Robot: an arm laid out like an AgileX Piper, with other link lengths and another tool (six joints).
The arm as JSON. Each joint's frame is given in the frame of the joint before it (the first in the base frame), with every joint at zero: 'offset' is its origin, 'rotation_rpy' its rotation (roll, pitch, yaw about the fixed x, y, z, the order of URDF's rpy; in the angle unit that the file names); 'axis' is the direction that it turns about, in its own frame. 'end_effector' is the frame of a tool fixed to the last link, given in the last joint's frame.
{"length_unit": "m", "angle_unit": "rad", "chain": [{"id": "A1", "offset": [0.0, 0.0, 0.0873], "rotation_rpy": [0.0, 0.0, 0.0], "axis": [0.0, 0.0, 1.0]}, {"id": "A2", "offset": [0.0, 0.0, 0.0], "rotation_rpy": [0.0, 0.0, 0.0], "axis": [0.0, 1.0, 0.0]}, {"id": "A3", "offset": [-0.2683, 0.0, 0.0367], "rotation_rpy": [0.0, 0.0, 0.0], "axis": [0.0, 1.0, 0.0]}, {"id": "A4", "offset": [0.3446, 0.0, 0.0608], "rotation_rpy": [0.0, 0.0, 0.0], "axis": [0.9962, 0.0, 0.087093]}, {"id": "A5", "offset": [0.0, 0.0, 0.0], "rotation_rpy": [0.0, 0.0, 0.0], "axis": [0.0, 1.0, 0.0]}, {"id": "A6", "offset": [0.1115, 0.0, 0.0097], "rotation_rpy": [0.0, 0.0, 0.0], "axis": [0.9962, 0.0, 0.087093]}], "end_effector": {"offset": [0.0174, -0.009, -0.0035], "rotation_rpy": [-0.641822, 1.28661, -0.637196]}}
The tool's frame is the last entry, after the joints.
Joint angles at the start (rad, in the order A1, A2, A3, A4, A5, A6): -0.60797, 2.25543, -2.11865, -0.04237, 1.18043, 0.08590
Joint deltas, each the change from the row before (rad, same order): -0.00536, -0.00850, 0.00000, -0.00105, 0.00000, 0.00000; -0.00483, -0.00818, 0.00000, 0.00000, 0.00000, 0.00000; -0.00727, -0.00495, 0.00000, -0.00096, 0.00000, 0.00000; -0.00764, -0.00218, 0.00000, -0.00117, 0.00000, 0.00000; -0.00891, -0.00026, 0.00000, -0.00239, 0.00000, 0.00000; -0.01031, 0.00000, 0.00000, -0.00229, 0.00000, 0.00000; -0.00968, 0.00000, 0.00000, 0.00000, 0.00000, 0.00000; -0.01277, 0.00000, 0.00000, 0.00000, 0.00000, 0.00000; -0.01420, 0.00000, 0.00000, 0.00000, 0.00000, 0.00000; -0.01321, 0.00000, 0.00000, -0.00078, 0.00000, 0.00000; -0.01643, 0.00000, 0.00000, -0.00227, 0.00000, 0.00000; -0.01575, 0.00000, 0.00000, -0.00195, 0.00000, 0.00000; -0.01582, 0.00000, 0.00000, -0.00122, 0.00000, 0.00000
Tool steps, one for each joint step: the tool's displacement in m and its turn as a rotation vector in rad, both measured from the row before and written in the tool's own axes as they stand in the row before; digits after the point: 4 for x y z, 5 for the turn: -0.0013, -0.0035, -0.0047, 0.00426, -0.00799, 0.00442; -0.0013, -0.0031, -0.0045, 0.00312, -0.00778, 0.00446; -0.0004, -0.0045, -0.0027, 0.00480, -0.00432, 0.00602; 0.0001, -0.0046, -0.0012, 0.00489, -0.00151, 0.00615; 0.0006, -0.0055, -0.0001, 0.00635, 0.00060, 0.00659; 0.0008, -0.0062, 0.0001, 0.00691, 0.00099, 0.00785; 0.0008, -0.0056, 0.0001, 0.00464, 0.00077, 0.00846; 0.0010, -0.0074, 0.0001, 0.00612, 0.00102, 0.01116; 0.0011, -0.0082, 0.0001, 0.00680, 0.00113, 0.01241; 0.0010, -0.0077, 0.0001, 0.00700, 0.00112, 0.01115; 0.0013, -0.0098, 0.0001, 0.00981, 0.00152, 0.01321; 0.0013, -0.0093, 0.0001, 0.00921, 0.00147, 0.01278; 0.0013, -0.0093, 0.0002, 0.00861, 0.00144, 0.01321
